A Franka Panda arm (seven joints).
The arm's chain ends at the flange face. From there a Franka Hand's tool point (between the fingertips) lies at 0.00 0.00 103.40 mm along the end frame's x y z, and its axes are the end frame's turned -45 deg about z.
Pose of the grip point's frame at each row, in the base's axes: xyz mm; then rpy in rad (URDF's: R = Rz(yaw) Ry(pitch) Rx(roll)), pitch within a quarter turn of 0, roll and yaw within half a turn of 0:
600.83 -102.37 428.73 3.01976 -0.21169 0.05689
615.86 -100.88 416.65 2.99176 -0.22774 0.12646
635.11 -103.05 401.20 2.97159 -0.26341 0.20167
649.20 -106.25 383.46 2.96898 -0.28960 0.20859
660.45 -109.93 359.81 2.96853 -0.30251 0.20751
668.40 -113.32 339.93 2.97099 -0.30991 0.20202
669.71 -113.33 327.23 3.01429 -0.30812 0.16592
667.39 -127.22 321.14 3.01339 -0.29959 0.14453
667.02 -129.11 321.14 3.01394 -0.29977 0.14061
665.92 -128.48 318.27 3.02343 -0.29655 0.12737
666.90 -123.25 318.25 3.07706 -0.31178 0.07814
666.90 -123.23 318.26 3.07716 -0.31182 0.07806
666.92 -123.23 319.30 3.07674 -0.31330 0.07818
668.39 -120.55 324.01 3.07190 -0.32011 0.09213
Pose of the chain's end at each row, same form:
578.59 -91.05 529.07 -3.07517 -0.23474 -0.74930
591.01 -88.48 516.25 -3.08267 -0.26559 -0.68398
605.61 -91.23 499.59 -3.06962 -0.30429 -0.61734
617.06 -94.90 481.08 -3.05124 -0.32396 -0.61681
627.09 -98.76 457.04 -3.04151 -0.33302 -0.62116
634.43 -102.36 436.97 -3.03406 -0.33628 -0.62836
636.86 -105.52 424.96 -3.00606 -0.30468 -0.66011
635.54 -118.50 419.12 -3.01323 -0.29952 -0.67964
635.19 -120.32 419.13 -3.01272 -0.29926 -0.68355
634.61 -120.20 416.47 -3.00874 -0.29042 -0.69515
634.82 -119.07 416.46 -2.96091 -0.26334 -0.74140
634.82 -119.06 416.47 -2.96081 -0.26330 -0.74147
634.69 -119.03 417.46 -2.95997 -0.26460 -0.74170
635.41 -116.37 421.92 -2.95806 -0.27261 -0.72977

